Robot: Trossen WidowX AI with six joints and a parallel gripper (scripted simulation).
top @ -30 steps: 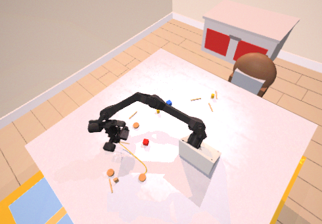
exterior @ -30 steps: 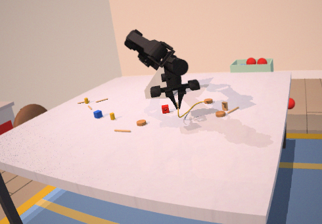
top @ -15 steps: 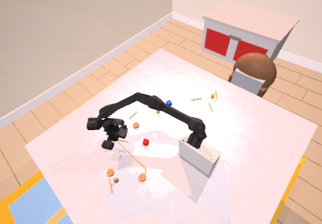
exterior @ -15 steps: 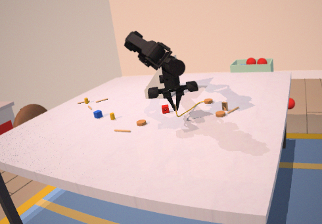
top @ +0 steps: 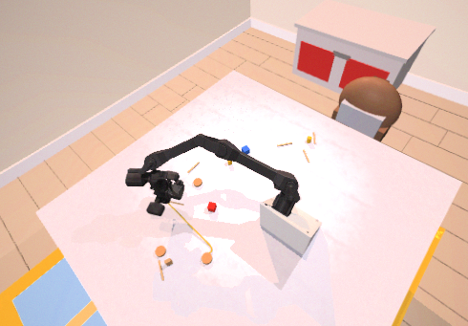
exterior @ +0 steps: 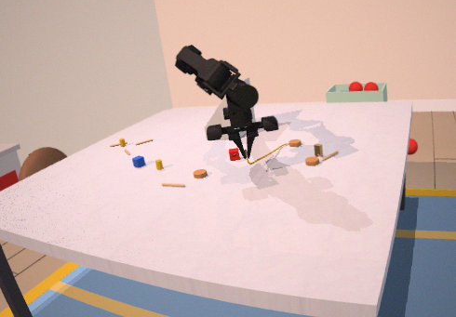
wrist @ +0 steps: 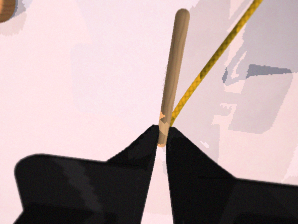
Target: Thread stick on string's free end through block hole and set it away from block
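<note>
The red block is 15 cm behind my gripper tip, 10 cm to the right of it and 4 cm below it. From my gripper tip the other things lie so: thin wooden stick: 1 cm behind, 1 cm to the right; then yellow peg: 7 cm behind, 33 cm to the right, 4 cm below; then small wooden block: 15 cm behind, 17 cm to the left, 4 cm below.
</note>
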